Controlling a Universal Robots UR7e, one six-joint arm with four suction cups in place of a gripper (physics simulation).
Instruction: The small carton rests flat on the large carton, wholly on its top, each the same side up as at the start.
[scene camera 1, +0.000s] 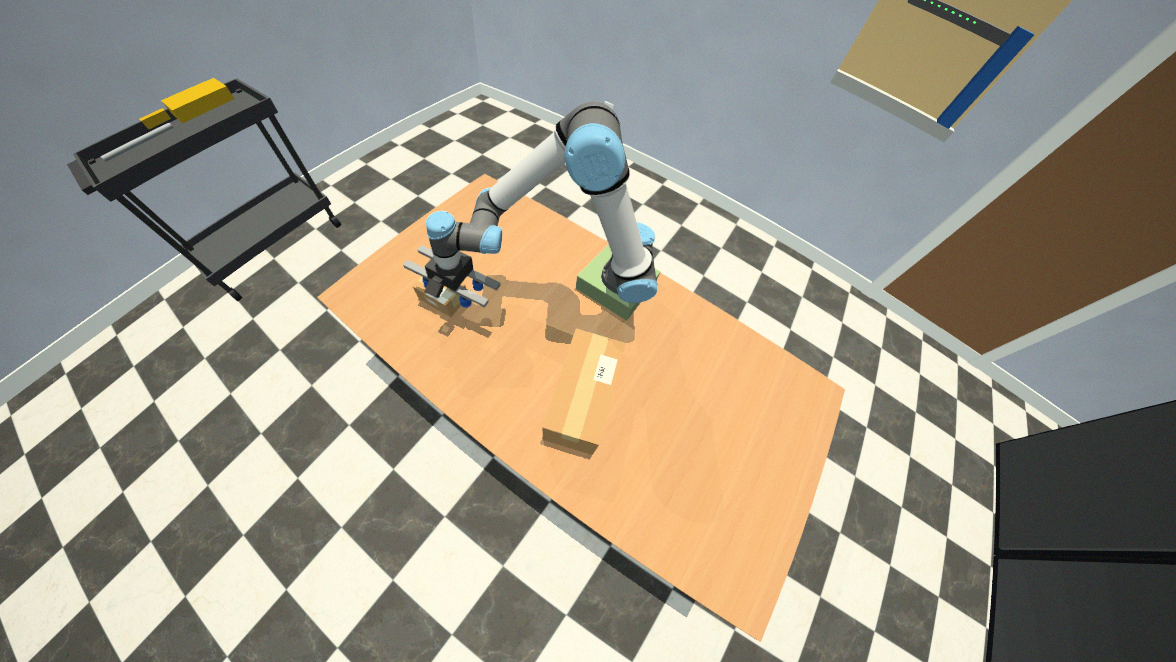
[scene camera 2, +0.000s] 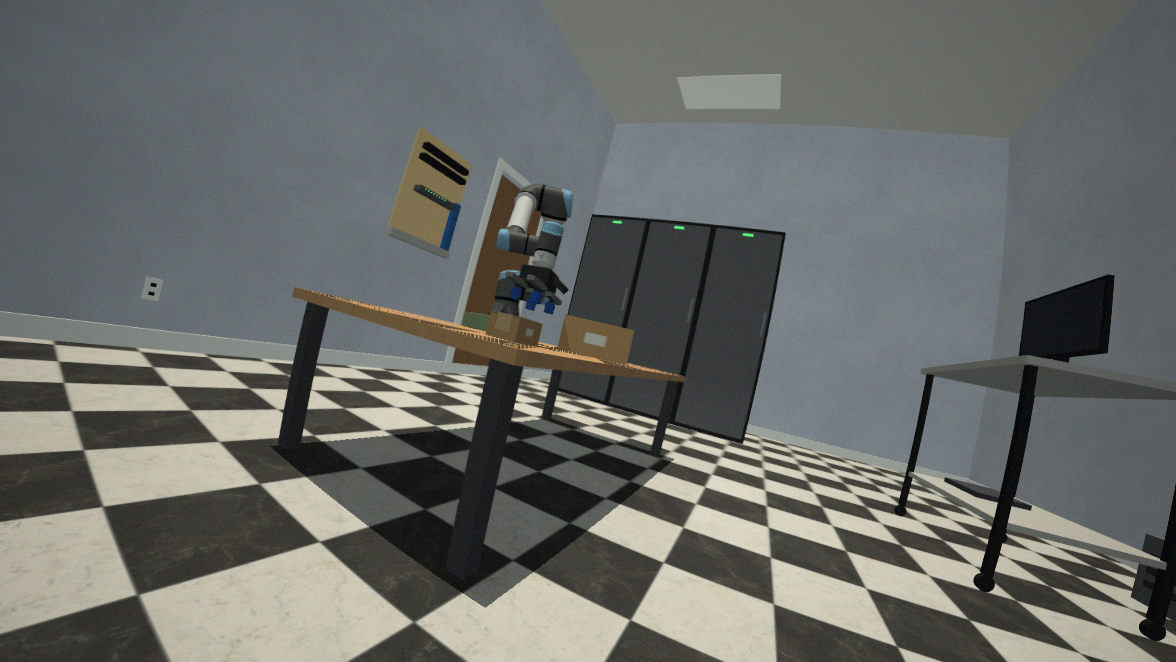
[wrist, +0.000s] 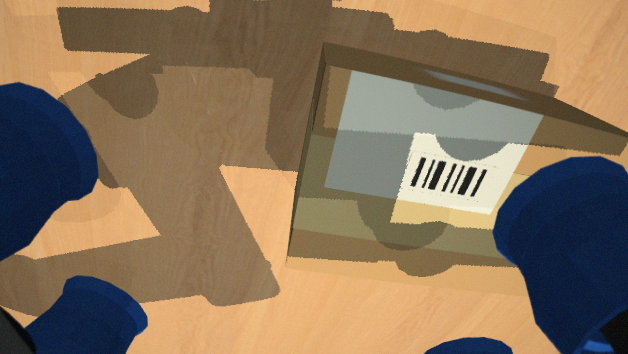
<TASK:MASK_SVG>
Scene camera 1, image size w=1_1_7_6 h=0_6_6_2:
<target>small carton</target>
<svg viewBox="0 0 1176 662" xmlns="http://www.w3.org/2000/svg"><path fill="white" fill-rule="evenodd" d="M421 276L412 286L418 299L452 317L461 307L460 295L444 286L440 297L435 298L424 292L426 288Z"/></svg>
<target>large carton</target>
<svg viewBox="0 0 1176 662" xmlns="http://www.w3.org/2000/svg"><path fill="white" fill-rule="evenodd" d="M576 329L542 426L542 436L545 441L593 455L600 445L626 343Z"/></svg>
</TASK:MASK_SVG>
